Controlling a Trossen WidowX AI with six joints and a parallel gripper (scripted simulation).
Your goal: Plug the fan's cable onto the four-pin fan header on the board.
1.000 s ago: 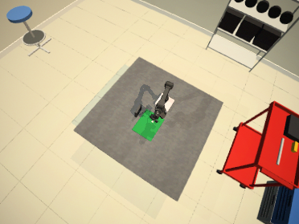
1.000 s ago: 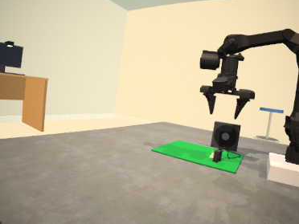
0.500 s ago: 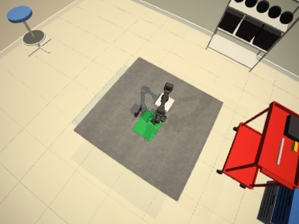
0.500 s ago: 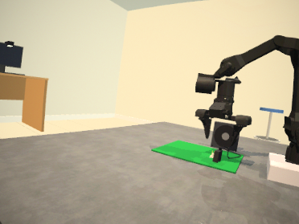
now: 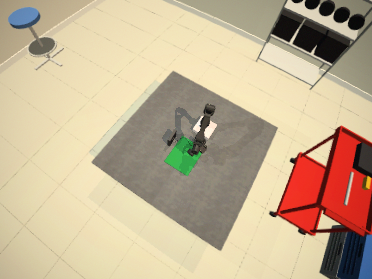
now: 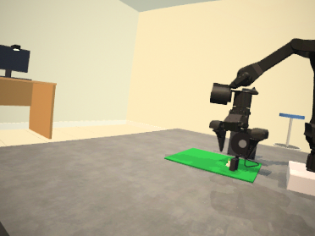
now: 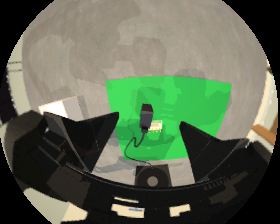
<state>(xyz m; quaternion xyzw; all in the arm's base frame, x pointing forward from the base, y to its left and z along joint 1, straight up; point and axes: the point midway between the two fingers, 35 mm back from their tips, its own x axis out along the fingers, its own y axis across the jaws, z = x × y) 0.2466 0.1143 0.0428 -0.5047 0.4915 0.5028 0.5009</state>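
The dark fan plug is 1 cm to the right of my gripper tip and 3 cm below it. Also, from my gripper tip: green board: 8 cm ahead, 5 cm to the right, 7 cm below; then black fan: 6 cm ahead, 23 cm to the right.
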